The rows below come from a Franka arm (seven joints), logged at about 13 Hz.
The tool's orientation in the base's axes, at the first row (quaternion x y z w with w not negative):
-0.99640 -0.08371 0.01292 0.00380
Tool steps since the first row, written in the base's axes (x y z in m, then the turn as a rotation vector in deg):
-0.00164 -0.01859 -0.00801 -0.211 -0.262 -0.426
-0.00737 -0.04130 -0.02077 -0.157 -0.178 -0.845
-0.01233 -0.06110 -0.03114 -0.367 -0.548 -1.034
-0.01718 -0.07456 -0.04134 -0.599 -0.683 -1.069
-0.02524 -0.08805 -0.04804 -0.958 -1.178 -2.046
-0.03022 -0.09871 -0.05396 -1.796 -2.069 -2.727
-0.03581 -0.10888 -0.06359 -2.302 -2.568 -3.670
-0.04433 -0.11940 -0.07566 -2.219 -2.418 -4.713
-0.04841 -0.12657 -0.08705 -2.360 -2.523 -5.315
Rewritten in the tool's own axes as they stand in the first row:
-0.00452 0.01813 0.00795 -0.241 0.227 0.430
-0.01364 0.03969 0.02073 -0.163 0.158 0.848
-0.02157 0.05849 0.03112 -0.427 0.489 1.040
-0.02834 0.07105 0.04137 -0.678 0.584 1.081
-0.03837 0.08307 0.04821 -1.090 1.022 2.064
-0.04491 0.09281 0.05420 -2.047 1.767 2.762
-0.05187 0.10200 0.06392 -2.605 2.184 3.716
-0.06172 0.11107 0.07616 -2.472 2.060 4.757
-0.06666 0.11757 0.08761 -2.614 2.146 5.362

